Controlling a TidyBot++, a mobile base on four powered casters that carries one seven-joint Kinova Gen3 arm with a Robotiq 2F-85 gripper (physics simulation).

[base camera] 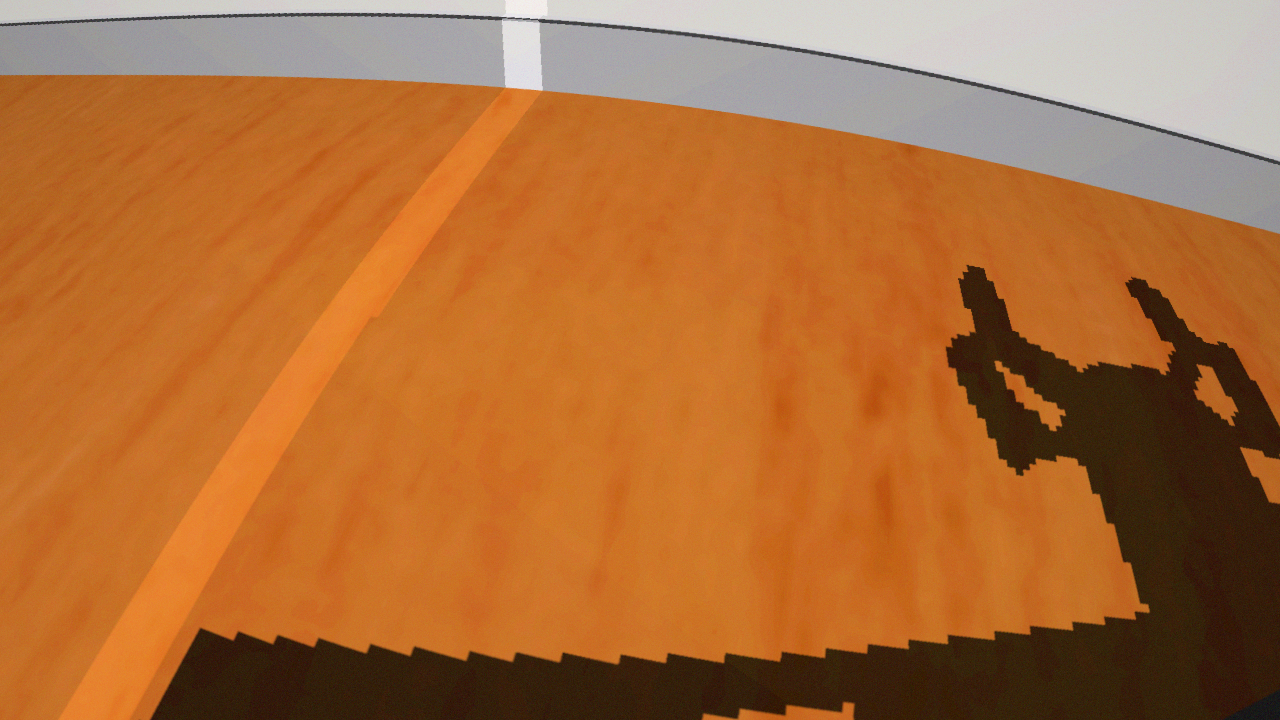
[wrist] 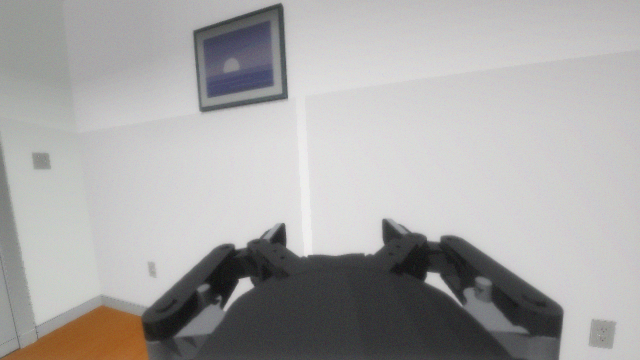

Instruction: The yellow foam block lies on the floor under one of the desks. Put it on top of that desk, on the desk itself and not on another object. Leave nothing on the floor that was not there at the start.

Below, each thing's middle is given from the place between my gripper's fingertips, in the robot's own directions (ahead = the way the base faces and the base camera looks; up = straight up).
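The framed sunset picture (wrist: 241, 61) is a long way ahead of my hand, well to the left of it and well above it.
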